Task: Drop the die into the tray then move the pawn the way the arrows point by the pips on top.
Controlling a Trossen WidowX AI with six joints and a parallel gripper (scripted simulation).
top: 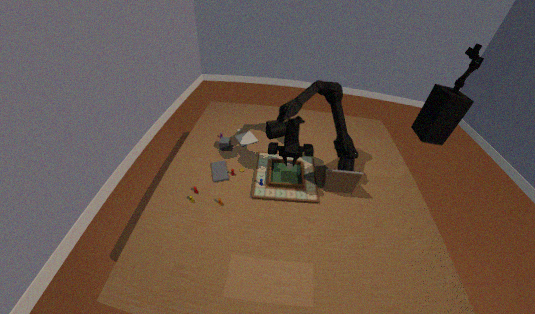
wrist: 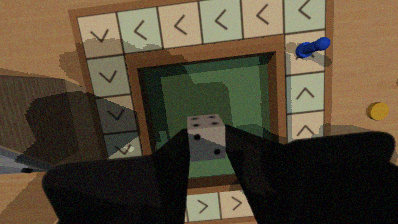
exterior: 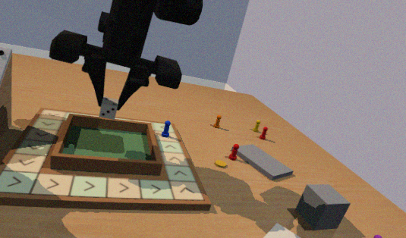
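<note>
The blue pawn is 12 cm ahead of my gripper tip, 7 cm to the left of it and 5 cm below it. Also, from my gripper tip: green dice tray: 7 cm below, 1 cm to the right, 1 cm ahead; then grey slab: 32 cm ahead, 8 cm below, 1 cm to the left; then white die: right at my gripper tip.
</note>
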